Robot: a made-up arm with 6 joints.
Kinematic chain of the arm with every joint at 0, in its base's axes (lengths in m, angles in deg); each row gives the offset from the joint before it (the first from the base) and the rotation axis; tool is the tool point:
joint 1: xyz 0 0 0.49 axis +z
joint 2: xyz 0.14 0 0 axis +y
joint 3: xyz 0 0 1.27 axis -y
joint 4: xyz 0 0 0.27 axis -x
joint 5: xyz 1.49 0 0 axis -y
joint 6: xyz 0.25 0 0 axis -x
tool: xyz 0 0 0
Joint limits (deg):
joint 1: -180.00..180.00
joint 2: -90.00..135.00
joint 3: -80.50..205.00
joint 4: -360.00..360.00
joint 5: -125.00..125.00
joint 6: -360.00..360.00
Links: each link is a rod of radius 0.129 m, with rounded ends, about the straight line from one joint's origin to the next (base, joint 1, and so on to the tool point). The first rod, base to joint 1, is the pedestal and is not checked.
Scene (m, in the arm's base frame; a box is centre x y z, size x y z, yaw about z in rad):
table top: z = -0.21
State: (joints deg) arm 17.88 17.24 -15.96 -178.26 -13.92 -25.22
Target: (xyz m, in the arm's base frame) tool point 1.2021 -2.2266 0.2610
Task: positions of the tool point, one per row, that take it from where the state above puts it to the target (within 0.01 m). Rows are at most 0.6 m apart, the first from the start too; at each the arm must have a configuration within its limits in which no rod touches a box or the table.
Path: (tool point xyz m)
1: 2.2241 0.1816 0.9236
2: 2.2831 -0.3450 0.8069
3: 2.2076 -0.8853 0.6819
4: 1.9953 -1.4029 0.5485
5: 1.6538 -1.8615 0.4082
6: 1.2019 -2.2266 0.2611

